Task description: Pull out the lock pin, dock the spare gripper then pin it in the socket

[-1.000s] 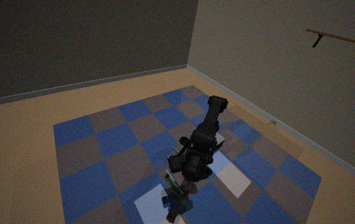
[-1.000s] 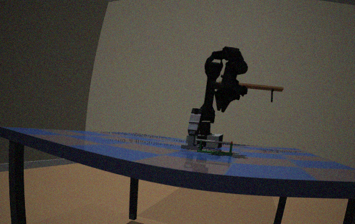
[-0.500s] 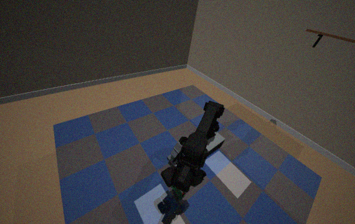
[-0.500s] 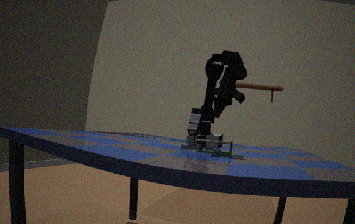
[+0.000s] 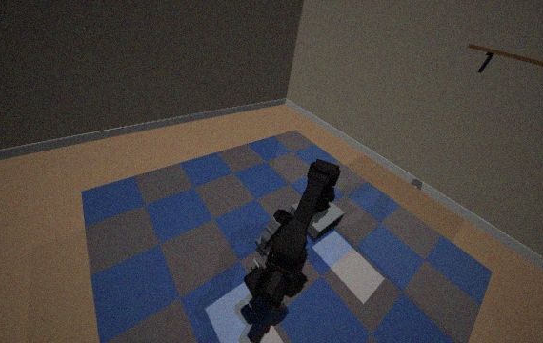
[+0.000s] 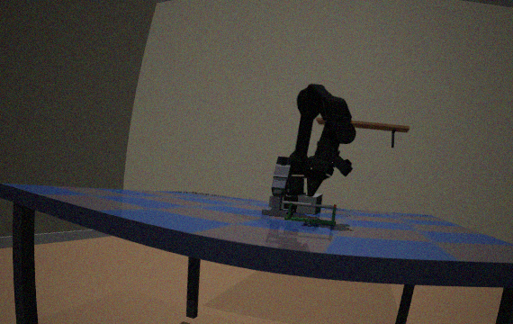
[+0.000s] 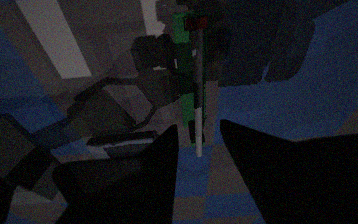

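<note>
Now: gripper tip 4 cm above the green rack and 1 cm to the right of it. Round my gripper tip: socket: 11 cm to the right, 9 cm behind, 1 cm below; spare gripper: 12 cm to the right, 11 cm behind, 5 cm above.
</note>
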